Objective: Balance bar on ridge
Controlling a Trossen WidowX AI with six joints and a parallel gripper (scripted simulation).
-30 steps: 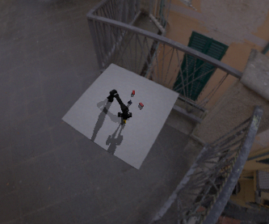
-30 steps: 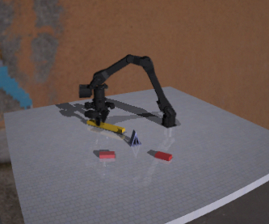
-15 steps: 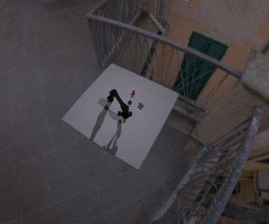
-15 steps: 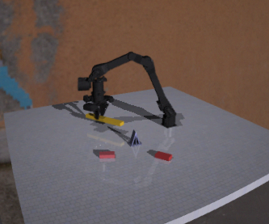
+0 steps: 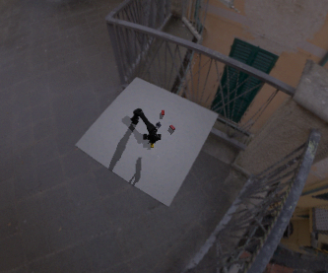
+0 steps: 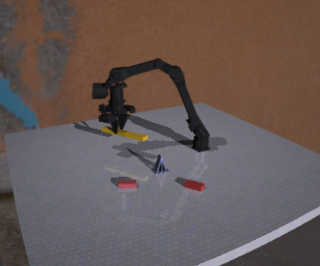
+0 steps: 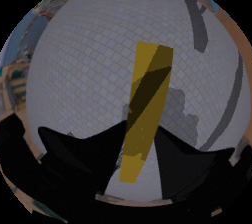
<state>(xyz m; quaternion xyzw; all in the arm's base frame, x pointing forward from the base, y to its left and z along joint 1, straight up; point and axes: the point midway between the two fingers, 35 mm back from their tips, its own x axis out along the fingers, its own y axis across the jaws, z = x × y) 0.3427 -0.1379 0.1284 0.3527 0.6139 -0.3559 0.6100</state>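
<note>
Right now my gripper tip is 20 mm to the right of the yellow bar and 10 mm past it.
</note>
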